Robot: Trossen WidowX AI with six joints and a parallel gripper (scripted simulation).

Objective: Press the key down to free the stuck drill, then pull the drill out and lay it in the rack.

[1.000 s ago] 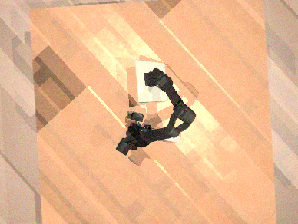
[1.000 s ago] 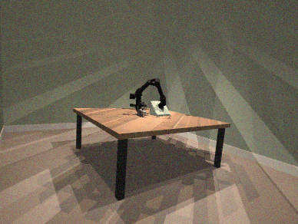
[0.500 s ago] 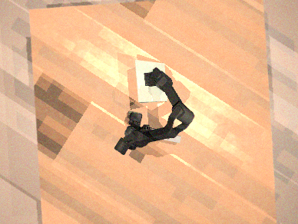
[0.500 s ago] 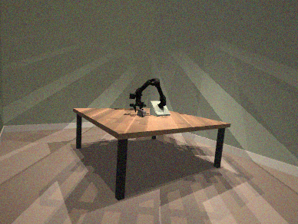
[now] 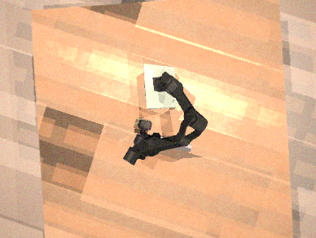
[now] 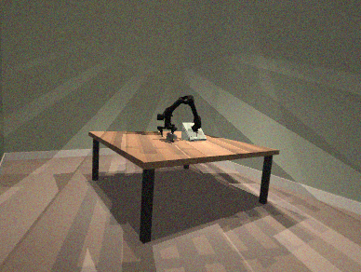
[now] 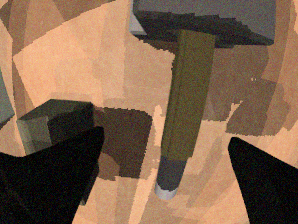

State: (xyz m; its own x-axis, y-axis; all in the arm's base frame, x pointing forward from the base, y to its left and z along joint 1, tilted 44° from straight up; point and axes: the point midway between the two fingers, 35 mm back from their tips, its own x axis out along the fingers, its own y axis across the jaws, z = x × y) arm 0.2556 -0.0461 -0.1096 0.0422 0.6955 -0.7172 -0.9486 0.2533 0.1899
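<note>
My gripper tip is 1 cm short of the drill, 4 cm to the right of it and 3 cm below it. From my gripper tip the other things lie so: small olive block (8 cm behind, 1 cm to the left); then light grey block (5 cm ahead, 14 cm to the left, 3 cm above).
</note>
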